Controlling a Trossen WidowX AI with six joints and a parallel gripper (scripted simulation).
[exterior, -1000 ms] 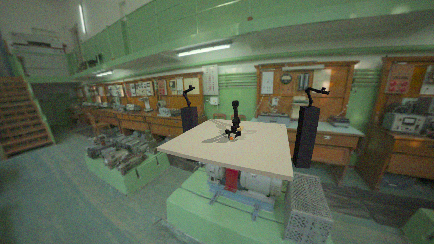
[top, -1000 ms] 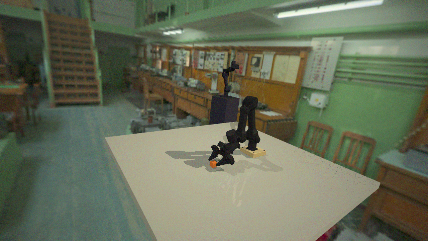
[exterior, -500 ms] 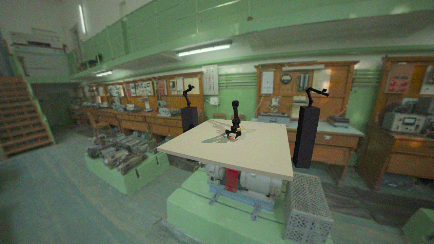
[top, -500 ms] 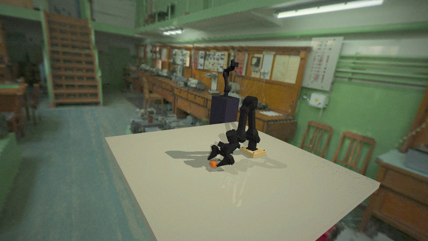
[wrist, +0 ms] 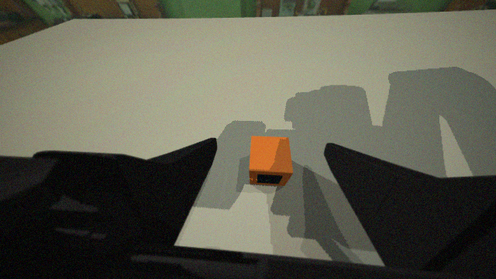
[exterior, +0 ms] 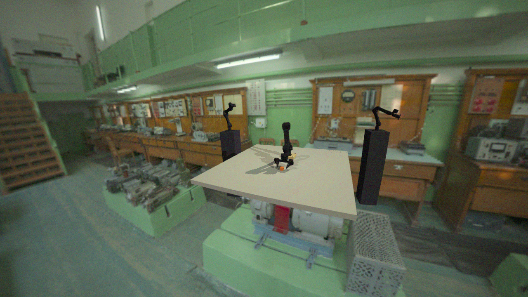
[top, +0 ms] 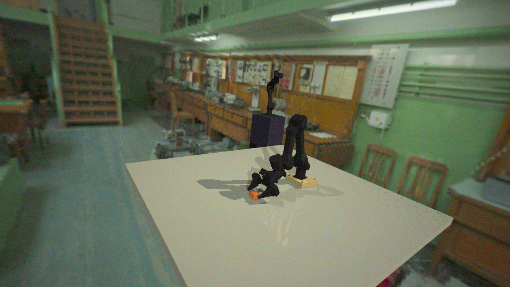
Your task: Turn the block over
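My gripper tip is now 2 cm past the orange block and 1 cm above it.
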